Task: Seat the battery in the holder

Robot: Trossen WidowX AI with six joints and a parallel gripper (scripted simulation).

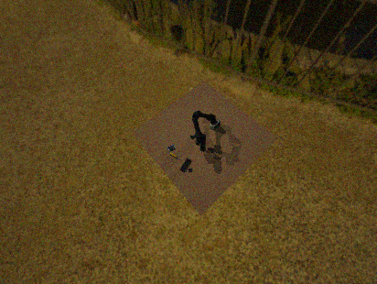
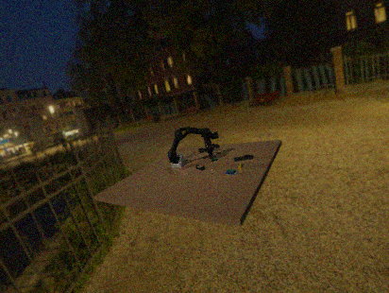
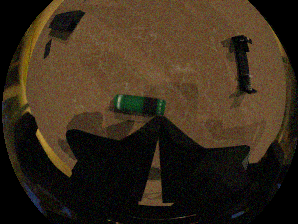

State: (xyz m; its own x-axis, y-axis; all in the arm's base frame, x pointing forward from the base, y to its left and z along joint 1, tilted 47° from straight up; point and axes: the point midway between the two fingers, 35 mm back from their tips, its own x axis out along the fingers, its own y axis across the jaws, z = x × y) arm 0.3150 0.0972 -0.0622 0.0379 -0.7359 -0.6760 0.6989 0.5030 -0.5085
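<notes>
The green battery is 3 cm below my gripper tip, 2 cm to the left of it and 2 cm ahead of it. Round my gripper tip: black piece: 30 cm ahead, 12 cm to the left, 4 cm below; then yellow screwdriver: 32 cm ahead, 11 cm to the right, 3 cm below.
</notes>
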